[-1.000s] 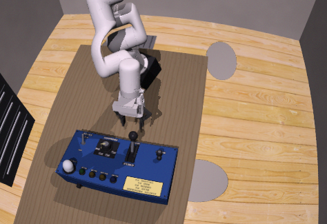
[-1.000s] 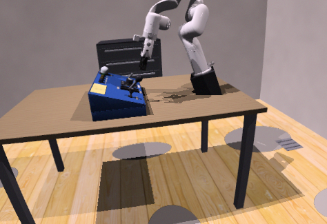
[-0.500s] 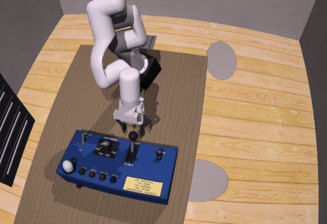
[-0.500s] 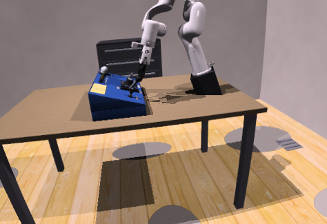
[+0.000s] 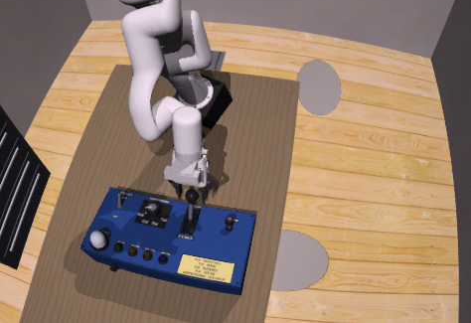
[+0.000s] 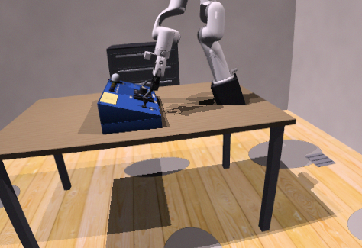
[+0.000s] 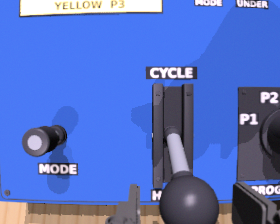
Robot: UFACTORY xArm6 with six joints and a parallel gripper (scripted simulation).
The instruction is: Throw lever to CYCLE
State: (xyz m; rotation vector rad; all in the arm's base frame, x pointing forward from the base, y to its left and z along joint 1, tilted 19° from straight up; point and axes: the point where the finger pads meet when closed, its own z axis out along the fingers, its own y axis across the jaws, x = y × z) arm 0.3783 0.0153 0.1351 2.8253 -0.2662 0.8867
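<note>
My gripper is now 30 mm short of the lever, 10 mm to the left of it and 30 mm above it. From my hand the other things lie so: mode knob (80 mm ahead, 100 mm to the left, 40 mm below); then blue console (70 mm ahead, 80 mm to the right, 70 mm below); then program dial (30 mm ahead, 140 mm to the right, 50 mm below).
</note>
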